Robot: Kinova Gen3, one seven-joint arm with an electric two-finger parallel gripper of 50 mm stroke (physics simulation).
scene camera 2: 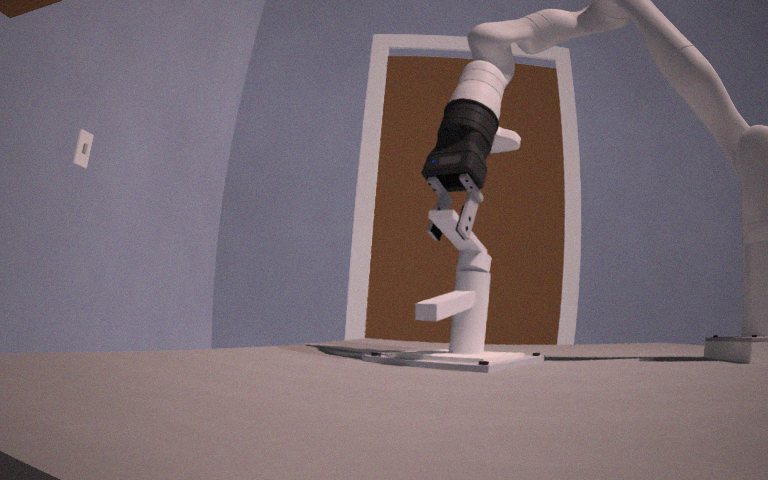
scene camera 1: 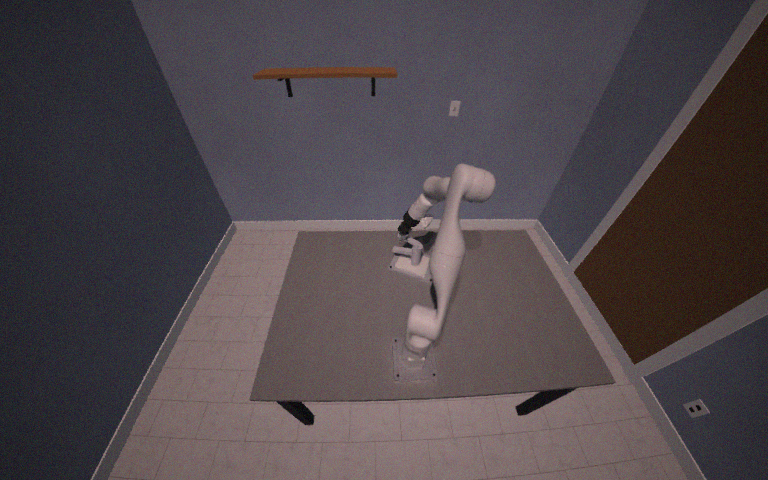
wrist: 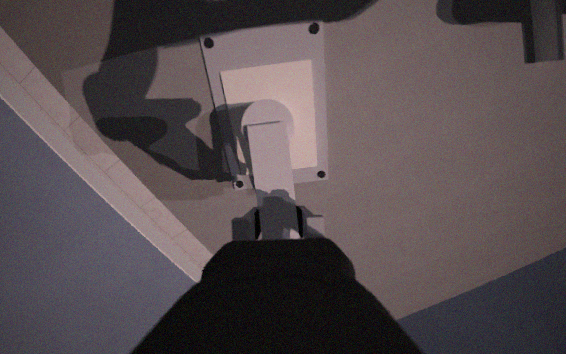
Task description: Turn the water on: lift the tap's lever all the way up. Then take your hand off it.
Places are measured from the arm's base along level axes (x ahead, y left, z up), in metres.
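Pixels of known places: gripper, fingertip midpoint: (scene camera 2: 447, 235) (scene camera 1: 402, 238) (wrist: 279, 217); arm's base at its link origin: (scene camera 2: 766, 335) (scene camera 1: 412, 357).
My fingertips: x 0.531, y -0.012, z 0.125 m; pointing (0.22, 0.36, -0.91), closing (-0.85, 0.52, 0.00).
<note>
Ahead of a thing's pixels: the offset from my fingertips to its top centre. "spot": to the spot under its first point. Level surfaces: height alone.
The white tap @(spot: 0.061 m back, 0.069 m right, 0.063 m down) (scene camera 1: 416, 255) (scene camera 2: 470, 322) stands upright on its square base plate @(spot: 0.113 m back, 0.052 m right, 0.153 m down) (wrist: 321, 100), with its spout @(0.006 m back, 0.011 m right, 0.062 m down) (scene camera 1: 402, 250) (scene camera 2: 444, 307) pointing out low on the body. Its flat lever @(0.015 m back, 0.029 m right, 0.027 m up) (scene camera 2: 472, 245) (wrist: 272, 160) sits on top and slopes up steeply from the body to its raised free end. My gripper (scene camera 1: 402, 236) (scene camera 2: 449, 230) (wrist: 279, 217) is shut on the lever near that free end, with one finger on each side. In scene camera 1 the fingertips are too small to make out clearly.
The tap stands on the grey table @(0.161 m down) (scene camera 1: 339, 316) near its back edge, close to the blue wall. The arm's base (scene camera 1: 414, 370) is at the table's front. A wooden shelf (scene camera 1: 325, 73) hangs high on the back wall. A brown door (scene camera 2: 526, 254) is behind the arm.
</note>
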